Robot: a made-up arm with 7 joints. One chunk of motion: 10 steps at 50 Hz.
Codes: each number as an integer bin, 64 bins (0 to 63) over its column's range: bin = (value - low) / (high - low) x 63, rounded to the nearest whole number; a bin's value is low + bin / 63 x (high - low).
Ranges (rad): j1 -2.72..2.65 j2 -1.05..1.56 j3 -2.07..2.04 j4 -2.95..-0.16 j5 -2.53..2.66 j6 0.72..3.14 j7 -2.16..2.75
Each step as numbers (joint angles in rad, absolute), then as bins.
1 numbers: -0.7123 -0.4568 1.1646 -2.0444 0.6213 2.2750 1.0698
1 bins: 24 14 50 20 38 40 41
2 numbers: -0.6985 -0.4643 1.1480 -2.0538 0.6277 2.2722 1.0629
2 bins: 24 14 49 20 38 40 41
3 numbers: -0.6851 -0.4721 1.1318 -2.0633 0.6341 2.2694 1.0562
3 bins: 24 14 49 20 38 40 41
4 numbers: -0.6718 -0.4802 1.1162 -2.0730 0.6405 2.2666 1.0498
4 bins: 24 14 49 20 38 40 41
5 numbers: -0.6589 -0.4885 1.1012 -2.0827 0.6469 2.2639 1.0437
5 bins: 24 14 49 20 39 40 41
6 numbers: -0.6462 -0.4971 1.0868 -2.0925 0.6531 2.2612 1.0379
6 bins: 24 13 48 19 39 40 41
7 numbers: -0.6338 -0.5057 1.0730 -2.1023 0.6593 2.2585 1.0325
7 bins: 24 13 48 19 39 40 41
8 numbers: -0.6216 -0.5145 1.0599 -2.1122 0.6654 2.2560 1.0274
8 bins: 25 13 48 19 39 40 41
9 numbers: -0.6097 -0.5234 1.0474 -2.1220 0.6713 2.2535 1.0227
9 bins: 25 13 48 19 39 40 41
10 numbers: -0.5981 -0.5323 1.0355 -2.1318 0.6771 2.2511 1.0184
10 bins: 25 12 48 18 39 40 41
